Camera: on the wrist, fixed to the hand. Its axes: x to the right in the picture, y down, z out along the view.
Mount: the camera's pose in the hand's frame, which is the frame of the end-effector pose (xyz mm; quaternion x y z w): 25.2 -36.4 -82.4 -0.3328 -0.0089 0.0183 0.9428
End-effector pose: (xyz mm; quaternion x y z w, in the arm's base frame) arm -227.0 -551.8 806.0 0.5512 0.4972 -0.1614 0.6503
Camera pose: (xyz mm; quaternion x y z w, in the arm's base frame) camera -281.8 -483.4 773.4 0.3109 0.5066 0.0203 0.8039
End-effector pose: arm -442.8 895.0 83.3 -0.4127 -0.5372 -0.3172 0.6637
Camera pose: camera -431.5 805.7 108.6 -0.6226 -0.3993 -0.4620 0.4894
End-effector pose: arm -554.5 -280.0 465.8 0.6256 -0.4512 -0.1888 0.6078
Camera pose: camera -464.5 -256.7 455.4 0.3776 -0.3794 -0.3226 0.7806
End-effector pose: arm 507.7 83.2 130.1 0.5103 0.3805 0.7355 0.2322
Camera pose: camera 420.2 96.9 99.9 0.4173 0.1026 0.8197 0.3787
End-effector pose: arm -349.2 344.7 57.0 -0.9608 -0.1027 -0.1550 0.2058
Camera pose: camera -356.3 345.4 150.3 0.9775 0.0295 0.1680 0.1238
